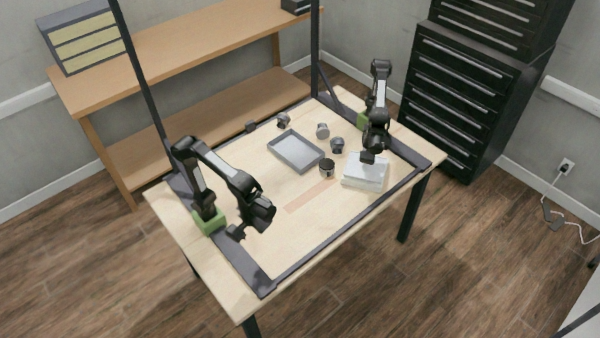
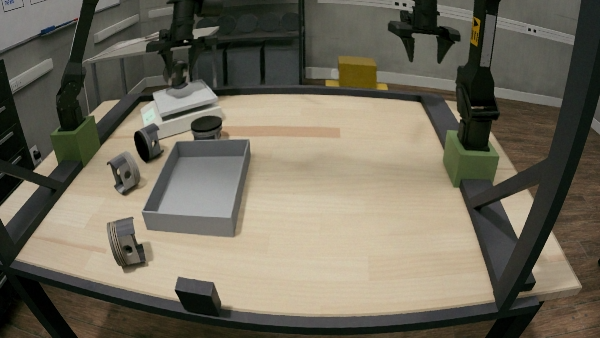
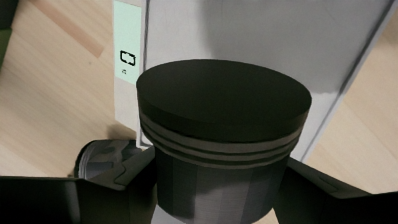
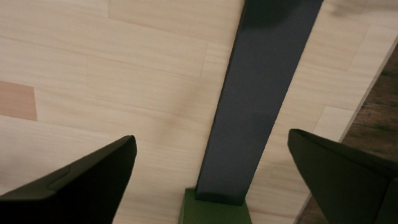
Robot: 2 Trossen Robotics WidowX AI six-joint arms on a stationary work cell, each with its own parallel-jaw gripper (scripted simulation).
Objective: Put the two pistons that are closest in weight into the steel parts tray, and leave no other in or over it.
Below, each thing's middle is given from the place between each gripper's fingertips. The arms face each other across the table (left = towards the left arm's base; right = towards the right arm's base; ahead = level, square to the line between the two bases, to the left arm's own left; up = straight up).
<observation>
I see the grey pan [image 2: 170, 100] 1 cm ahead of my left hand, 1 cm to the left of it and 11 cm below it. The rest, counted from my left hand: white scale [image 2: 179, 122] (1 cm to the left, 12 cm below); steel parts tray [image 2: 199, 178] (30 cm behind, 14 cm to the right, 15 cm below).
The steel parts tray lies 34 cm behind my right hand, 45 cm to the left of it and 19 cm below it. Round my right hand: white scale 3 cm behind, 61 cm to the left, 16 cm below; grey pan 3 cm behind, 60 cm to the left, 14 cm below.
</observation>
